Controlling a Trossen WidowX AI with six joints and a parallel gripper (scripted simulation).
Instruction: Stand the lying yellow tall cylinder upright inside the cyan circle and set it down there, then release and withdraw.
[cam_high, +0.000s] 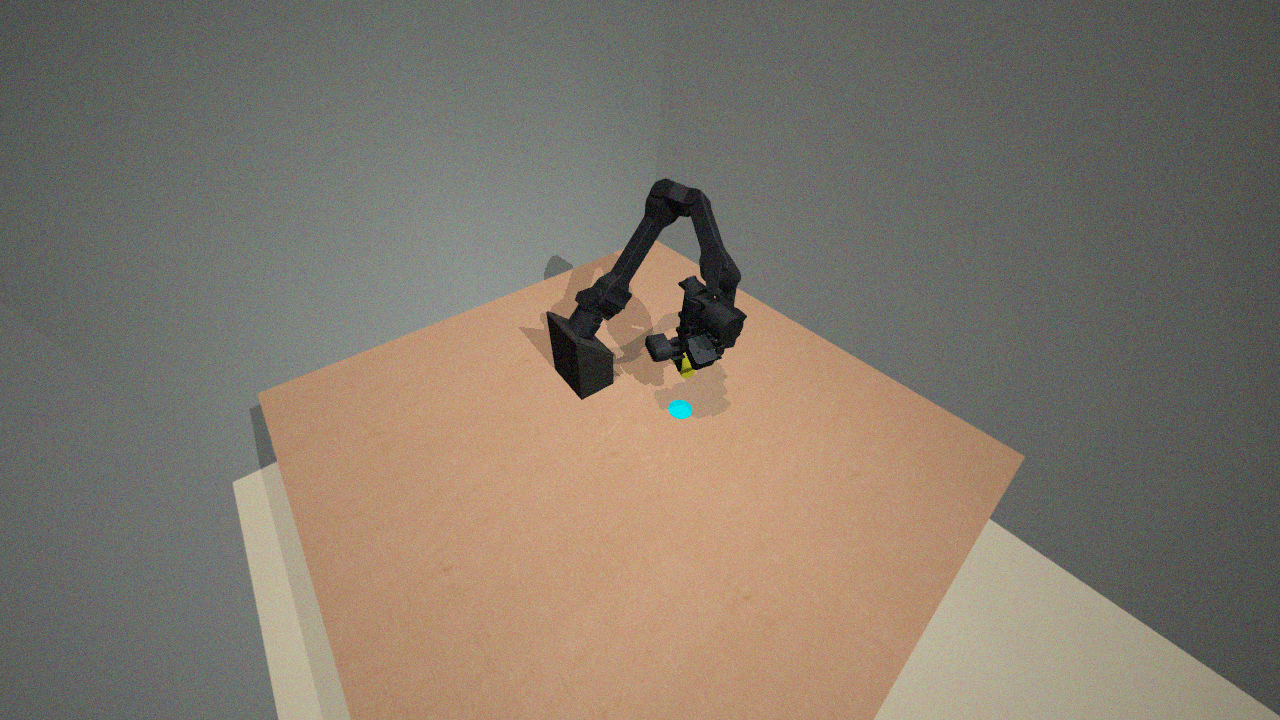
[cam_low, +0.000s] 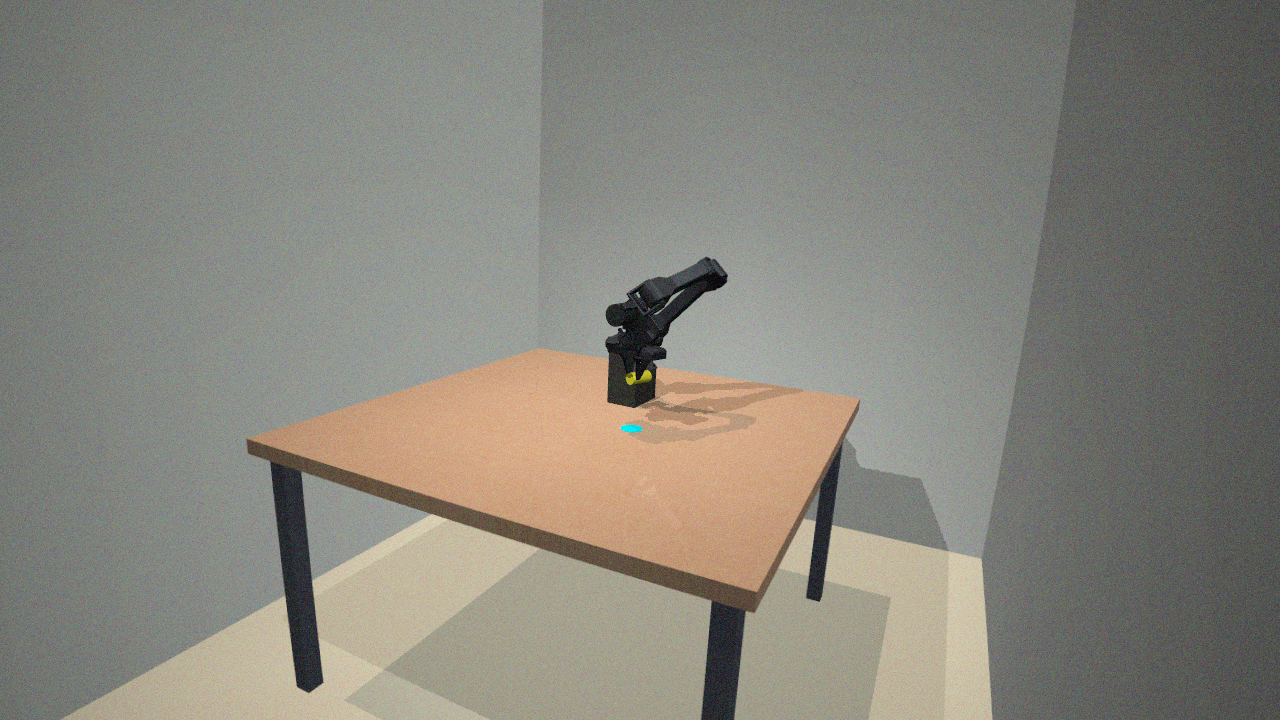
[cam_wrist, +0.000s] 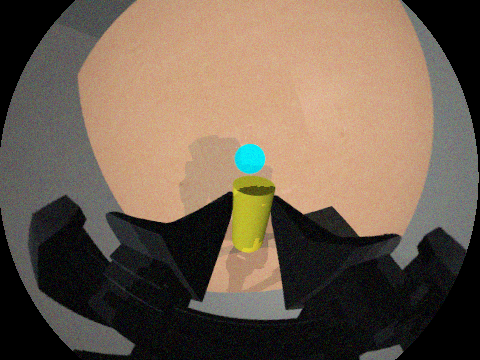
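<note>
Now: gripper tip 14 cm above the cyan circle. From my gripper tip the other things lie so: yellow tall cylinder: 2 cm behind, 1 cm to the left.
</note>
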